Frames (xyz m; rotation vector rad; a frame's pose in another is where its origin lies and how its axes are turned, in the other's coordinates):
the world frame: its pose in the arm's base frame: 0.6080 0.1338 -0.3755 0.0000 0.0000 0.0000
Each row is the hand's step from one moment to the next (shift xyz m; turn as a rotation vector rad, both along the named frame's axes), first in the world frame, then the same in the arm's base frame.
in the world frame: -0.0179 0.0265 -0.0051 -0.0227 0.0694 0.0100
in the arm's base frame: -0.0179 0.0265 -0.0051 -0.0227 0.0694 0.0100
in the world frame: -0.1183 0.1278 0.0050 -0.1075 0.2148 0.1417
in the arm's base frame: -0.1183 0.1278 0.0050 -0.1075 0.2148 0.1417
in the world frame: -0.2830 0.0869 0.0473 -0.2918 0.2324 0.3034
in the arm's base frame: -0.2830 0.0869 0.0473 -0.2918 0.2324 0.3034
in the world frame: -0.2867 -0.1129 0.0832 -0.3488 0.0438 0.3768
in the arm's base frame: -0.2867 -0.1129 0.0832 -0.3488 0.0438 0.3768
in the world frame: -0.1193 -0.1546 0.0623 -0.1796 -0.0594 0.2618
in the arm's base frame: -0.1193 -0.1546 0.0623 -0.1796 -0.0594 0.2618
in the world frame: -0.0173 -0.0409 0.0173 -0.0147 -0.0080 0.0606
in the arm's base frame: -0.0173 -0.0409 0.0173 -0.0147 -0.0080 0.0606
